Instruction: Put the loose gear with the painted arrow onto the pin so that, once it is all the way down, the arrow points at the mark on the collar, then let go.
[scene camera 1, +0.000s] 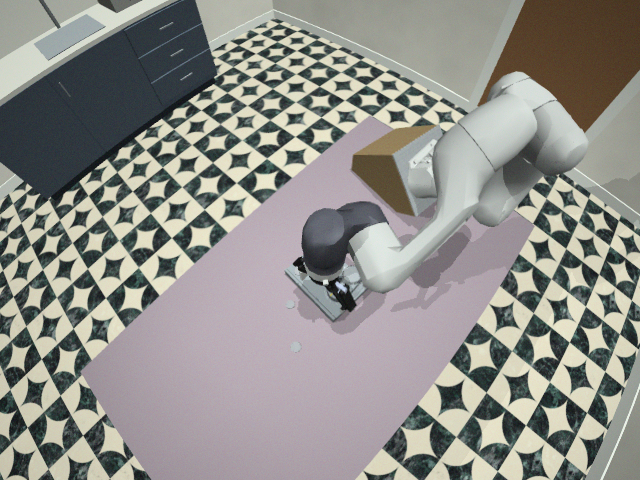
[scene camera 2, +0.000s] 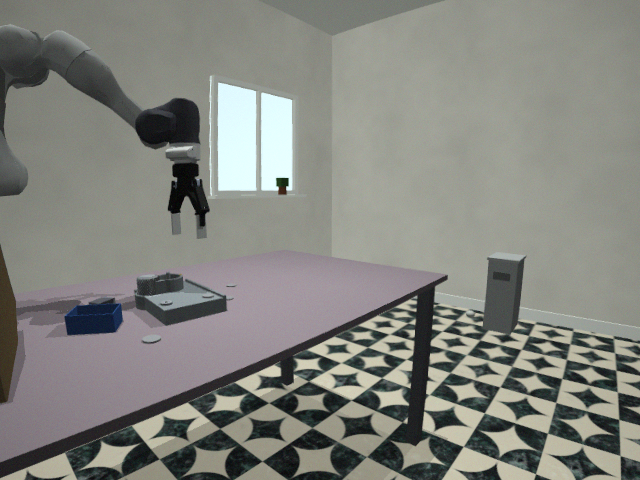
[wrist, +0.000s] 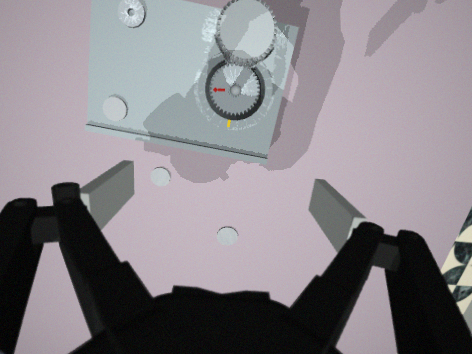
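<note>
The gear with the red arrow (wrist: 231, 105) lies inside the dark collar (wrist: 256, 107) (scene camera 2: 174, 285), around the pin (wrist: 235, 90). In the wrist view its arrow points left, while the yellow mark (wrist: 229, 123) is below the collar, about a quarter turn away. How deep the gear sits cannot be told. A tall toothed gear (wrist: 247, 30) (scene camera 2: 147, 285) stands right beside the collar, its rim overlapping the collar in the wrist view. My gripper (wrist: 224, 186) (scene camera 2: 188, 227) is wide open and empty, high above the base plate (wrist: 135, 65) (scene camera 2: 186, 303) (scene camera 1: 310, 291).
A blue box (scene camera 2: 93, 321) and a grey block (scene camera 2: 102, 301) are near the base plate. Flat discs (wrist: 160, 176) (wrist: 227, 235) (scene camera 2: 151, 338) lie on the table (scene camera 2: 310, 289). A brown wedge-shaped block (scene camera 1: 387, 175) stands by the arm's base.
</note>
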